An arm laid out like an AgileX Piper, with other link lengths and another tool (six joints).
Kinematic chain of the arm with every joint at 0, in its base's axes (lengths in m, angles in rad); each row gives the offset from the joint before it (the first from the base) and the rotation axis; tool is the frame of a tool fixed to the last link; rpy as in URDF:
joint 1: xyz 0 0 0.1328 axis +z
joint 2: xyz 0 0 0 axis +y
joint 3: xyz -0.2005 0 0.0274 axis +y
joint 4: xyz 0.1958 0 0.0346 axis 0.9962 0 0.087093
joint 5: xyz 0 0 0 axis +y
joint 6: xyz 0.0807 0 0.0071 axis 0.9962 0 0.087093
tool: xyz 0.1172 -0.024 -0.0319 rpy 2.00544 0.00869 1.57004
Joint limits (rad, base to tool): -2.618..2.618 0..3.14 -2.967..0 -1.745..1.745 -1.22..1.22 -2.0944..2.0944
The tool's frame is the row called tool.
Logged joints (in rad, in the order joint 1, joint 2, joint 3, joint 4, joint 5, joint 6), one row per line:
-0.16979 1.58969 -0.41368 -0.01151 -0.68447 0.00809
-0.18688 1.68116 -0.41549 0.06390 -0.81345 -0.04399
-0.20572 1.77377 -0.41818 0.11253 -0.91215 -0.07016
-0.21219 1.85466 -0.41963 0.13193 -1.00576 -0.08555
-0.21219 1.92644 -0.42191 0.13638 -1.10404 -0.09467
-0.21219 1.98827 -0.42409 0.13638 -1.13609 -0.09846
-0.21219 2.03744 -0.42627 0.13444 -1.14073 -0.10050
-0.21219 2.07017 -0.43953 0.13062 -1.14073 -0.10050
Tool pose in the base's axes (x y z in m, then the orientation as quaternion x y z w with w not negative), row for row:
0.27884 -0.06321 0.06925 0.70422 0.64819 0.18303 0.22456
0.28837 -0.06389 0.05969 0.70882 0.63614 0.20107 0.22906
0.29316 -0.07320 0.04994 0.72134 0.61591 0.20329 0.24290
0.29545 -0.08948 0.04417 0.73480 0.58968 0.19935 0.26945
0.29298 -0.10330 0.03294 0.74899 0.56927 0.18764 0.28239
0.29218 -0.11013 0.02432 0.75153 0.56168 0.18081 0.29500
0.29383 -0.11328 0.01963 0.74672 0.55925 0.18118 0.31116
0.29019 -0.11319 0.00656 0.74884 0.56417 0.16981 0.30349
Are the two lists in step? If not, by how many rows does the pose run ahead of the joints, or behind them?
The pose runs 2 rows behind the joints: the pose in row i belongs to the joints in row i - 2.
